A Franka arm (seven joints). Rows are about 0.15 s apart.
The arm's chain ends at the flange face. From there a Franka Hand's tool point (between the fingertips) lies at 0.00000 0.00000 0.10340 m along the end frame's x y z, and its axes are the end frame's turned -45 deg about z.
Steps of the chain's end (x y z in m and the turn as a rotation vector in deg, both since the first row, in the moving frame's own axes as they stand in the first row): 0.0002, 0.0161, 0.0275, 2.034, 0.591, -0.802; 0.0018, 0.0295, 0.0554, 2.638, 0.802, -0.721; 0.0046, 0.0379, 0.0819, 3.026, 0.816, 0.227; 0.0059, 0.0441, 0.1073, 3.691, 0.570, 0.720; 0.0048, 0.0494, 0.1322, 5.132, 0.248, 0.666; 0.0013, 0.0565, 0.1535, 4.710, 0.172, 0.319
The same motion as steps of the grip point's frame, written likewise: -0.0079, 0.0097, 0.0274, 1.020, 1.856, -0.802; -0.0152, 0.0198, 0.0553, 1.298, 2.432, -0.721; -0.0186, 0.0272, 0.0817, 1.563, 2.717, 0.227; -0.0216, 0.0314, 0.1071, 2.207, 3.013, 0.720; -0.0246, 0.0321, 0.1318, 3.454, 3.804, 0.666; -0.0328, 0.0351, 0.1532, 3.209, 3.452, 0.319
